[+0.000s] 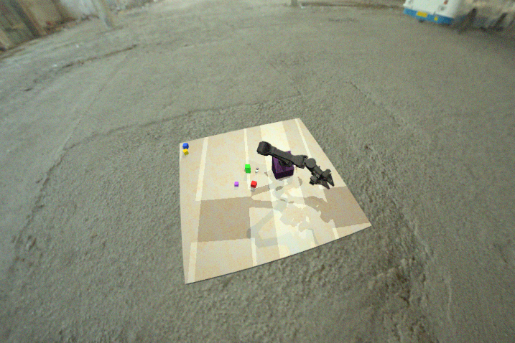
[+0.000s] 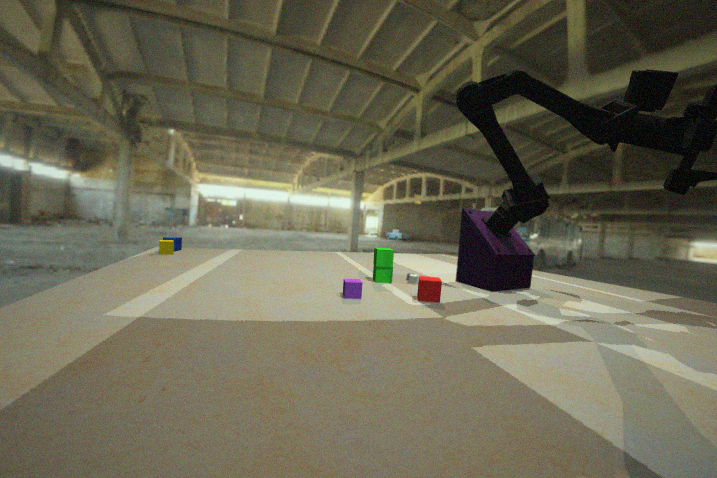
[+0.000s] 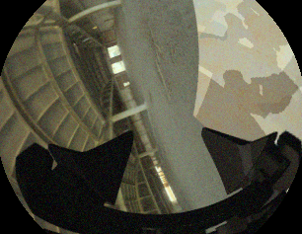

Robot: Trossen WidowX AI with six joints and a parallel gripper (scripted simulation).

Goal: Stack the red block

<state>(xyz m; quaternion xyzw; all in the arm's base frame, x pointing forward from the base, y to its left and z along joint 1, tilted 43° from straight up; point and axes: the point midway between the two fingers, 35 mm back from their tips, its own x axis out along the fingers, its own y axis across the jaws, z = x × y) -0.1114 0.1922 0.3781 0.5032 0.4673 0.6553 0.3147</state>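
The red block lies 39 cm to the right of my gripper tip, 37 cm ahead of it and 27 cm below it. From my gripper tip the other things lie so: yellow cube (98 cm to the right, 84 cm ahead, 27 cm below); then small purple cube (49 cm ahead, 44 cm to the right, 28 cm below); then green block (54 cm to the right, 36 cm ahead, 27 cm below).
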